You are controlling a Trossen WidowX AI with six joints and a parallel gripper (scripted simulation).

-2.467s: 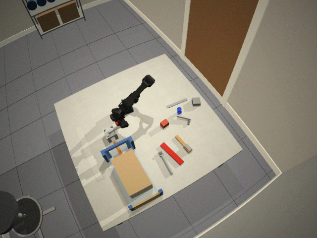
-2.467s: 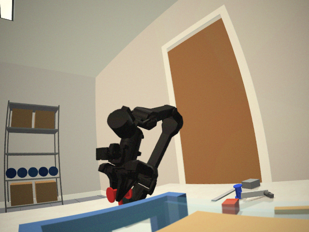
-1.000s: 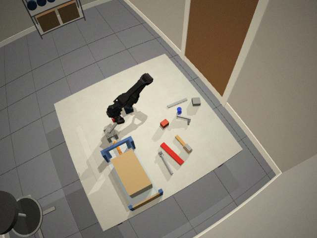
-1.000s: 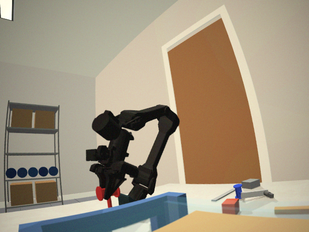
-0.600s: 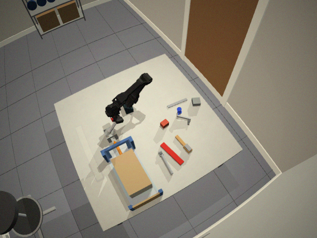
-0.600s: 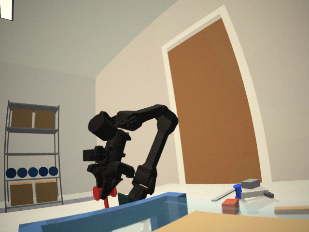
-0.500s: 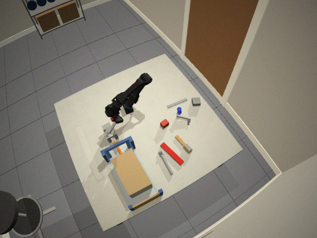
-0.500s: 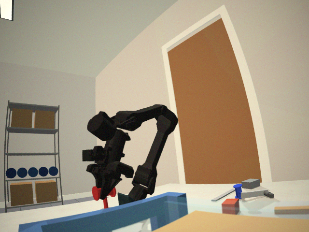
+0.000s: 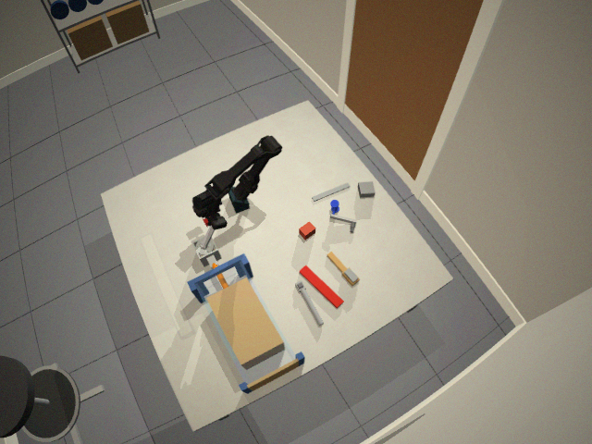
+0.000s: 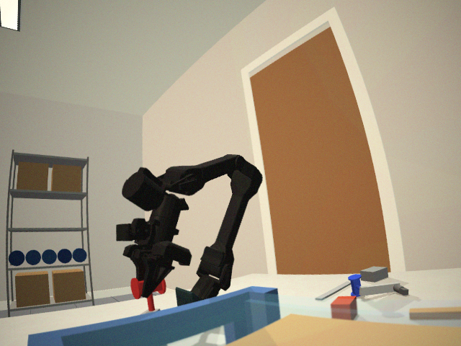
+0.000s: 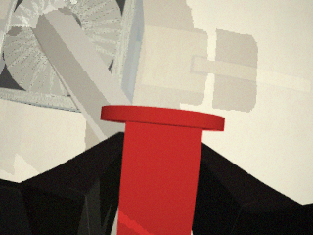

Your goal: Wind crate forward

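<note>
The winch is 100 mm below my gripper tip, 70 mm to the right of it and 50 mm ahead of it. Round my gripper tip: red bar (460 mm ahead, 280 mm to the left, 120 mm below); then red grip (20 mm to the left); then crank with blue knob (550 mm to the left, 230 mm ahead, 110 mm below).
</note>
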